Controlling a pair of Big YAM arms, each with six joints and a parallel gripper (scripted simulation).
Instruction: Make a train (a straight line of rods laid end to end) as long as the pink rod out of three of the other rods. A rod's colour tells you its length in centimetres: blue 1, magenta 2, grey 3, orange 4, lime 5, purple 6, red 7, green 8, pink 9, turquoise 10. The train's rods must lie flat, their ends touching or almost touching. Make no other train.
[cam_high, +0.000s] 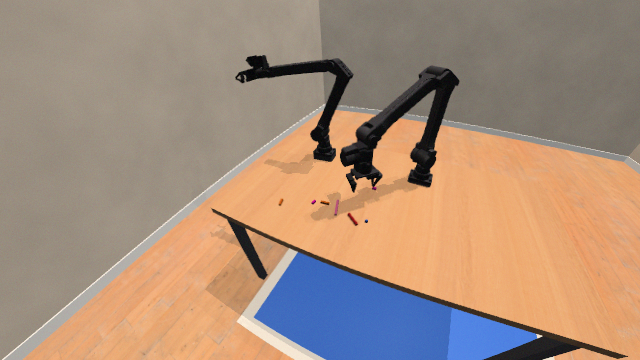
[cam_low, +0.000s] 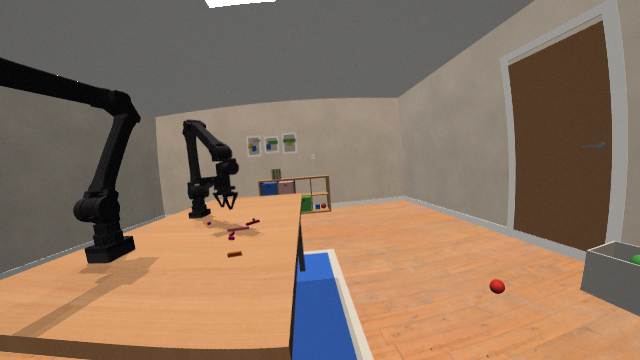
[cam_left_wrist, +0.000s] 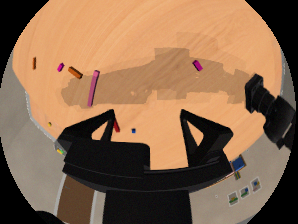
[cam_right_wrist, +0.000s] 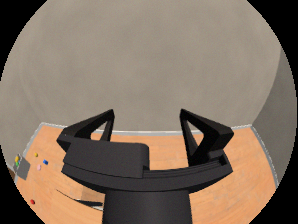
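Now: left hand 10 cm short of the tiny blue rod, 8 cm above it and 6 cm to the right of it. Round my left hand: red rod (12 cm ahead, 8 cm below); pink rod (9 cm to the right, 8 cm below, 8 cm ahead).
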